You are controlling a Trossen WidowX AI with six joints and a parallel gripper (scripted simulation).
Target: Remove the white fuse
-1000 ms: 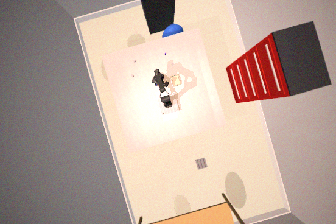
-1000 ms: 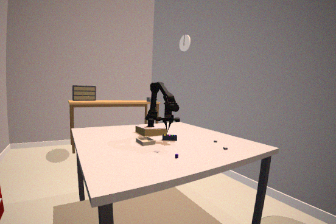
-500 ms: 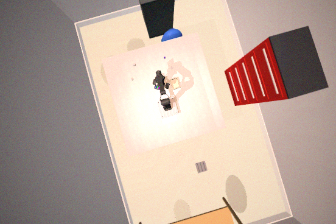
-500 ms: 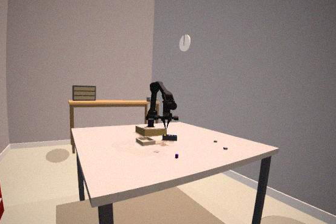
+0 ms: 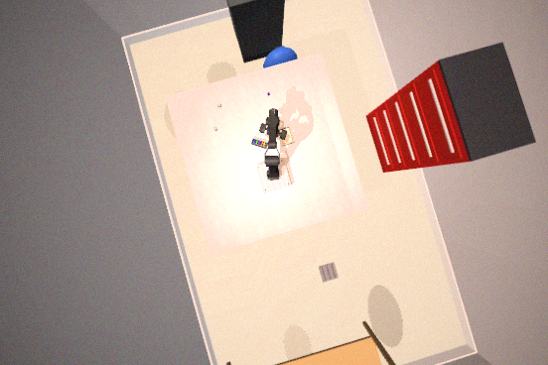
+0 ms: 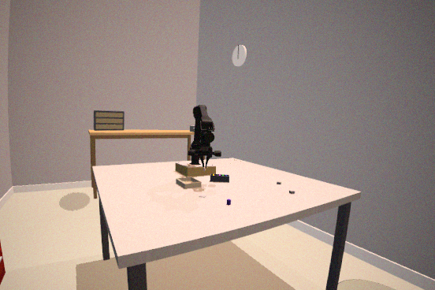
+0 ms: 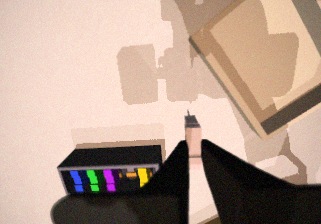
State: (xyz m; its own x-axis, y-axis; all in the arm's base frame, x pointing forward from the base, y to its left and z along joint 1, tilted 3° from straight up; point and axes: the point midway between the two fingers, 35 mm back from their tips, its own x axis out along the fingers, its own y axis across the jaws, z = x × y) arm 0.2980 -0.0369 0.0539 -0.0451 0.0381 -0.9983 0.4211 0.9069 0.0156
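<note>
Now: gripper tip 10 cm to the left of the tan tray and 9 cm above it. Round my gripper tip: white fuse 1 cm below.
</note>
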